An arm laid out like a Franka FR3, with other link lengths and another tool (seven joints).
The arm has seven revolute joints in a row. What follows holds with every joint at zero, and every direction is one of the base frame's. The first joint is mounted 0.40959 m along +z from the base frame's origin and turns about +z. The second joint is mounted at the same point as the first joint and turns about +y. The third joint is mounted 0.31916 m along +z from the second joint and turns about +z. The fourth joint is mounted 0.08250 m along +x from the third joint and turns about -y. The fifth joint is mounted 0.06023 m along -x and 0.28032 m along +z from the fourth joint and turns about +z. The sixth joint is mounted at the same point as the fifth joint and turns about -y. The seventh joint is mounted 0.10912 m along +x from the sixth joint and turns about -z. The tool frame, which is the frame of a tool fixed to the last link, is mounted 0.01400 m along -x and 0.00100 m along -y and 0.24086 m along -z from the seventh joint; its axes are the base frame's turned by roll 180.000, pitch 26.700 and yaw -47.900 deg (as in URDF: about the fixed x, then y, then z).
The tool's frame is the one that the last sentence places.
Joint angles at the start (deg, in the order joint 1, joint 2, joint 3, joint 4, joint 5, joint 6, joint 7):
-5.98 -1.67 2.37 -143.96 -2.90 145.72 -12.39
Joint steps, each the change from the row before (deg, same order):
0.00 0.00 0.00 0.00 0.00 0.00 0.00
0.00 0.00 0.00 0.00 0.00 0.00 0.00
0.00 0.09 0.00 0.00 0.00 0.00 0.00
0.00 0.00 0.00 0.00 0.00 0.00 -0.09
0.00 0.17 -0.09 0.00 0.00 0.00 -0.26
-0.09 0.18 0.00 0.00 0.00 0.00 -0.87
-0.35 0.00 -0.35 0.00 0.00 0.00 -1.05
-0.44 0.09 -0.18 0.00 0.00 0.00 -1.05
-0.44 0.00 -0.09 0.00 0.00 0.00 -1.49
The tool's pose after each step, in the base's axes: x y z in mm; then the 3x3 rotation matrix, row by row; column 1 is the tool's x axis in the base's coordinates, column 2 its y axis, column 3 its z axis. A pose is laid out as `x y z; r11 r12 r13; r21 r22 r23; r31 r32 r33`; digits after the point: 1 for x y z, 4 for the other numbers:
401.2 -32.3 311.6; 0.7401 -0.5984 -0.3069; -0.5488 -0.8012 0.2386; -0.3886 -0.0082 -0.9214
401.2 -32.3 311.6; 0.7401 -0.5984 -0.3069; -0.5488 -0.8012 0.2386; -0.3886 -0.0082 -0.9214
401.0 -32.3 310.9; 0.7395 -0.5984 -0.3083; -0.5488 -0.8012 0.2387; -0.3899 -0.0074 -0.9208
401.0 -32.3 310.9; 0.7403 -0.5971 -0.3087; -0.5476 -0.8021 0.2382; -0.3899 -0.0073 -0.9208
400.7 -32.9 309.7; 0.7407 -0.5948 -0.3123; -0.5454 -0.8039 0.2374; -0.3922 -0.0055 -0.9199
400.4 -33.7 308.5; 0.7467 -0.5838 -0.3188; -0.5355 -0.8119 0.2326; -0.3947 -0.0030 -0.9188
400.0 -38.9 308.5; 0.7497 -0.5789 -0.3208; -0.5312 -0.8154 0.2300; -0.3947 -0.0020 -0.9188
399.5 -43.4 307.9; 0.7528 -0.5728 -0.3245; -0.5259 -0.8197 0.2270; -0.3960 -0.0002 -0.9183
399.2 -47.5 307.9; 0.7611 -0.5590 -0.3290; -0.5137 -0.8292 0.2204; -0.3960 0.0013 -0.9183

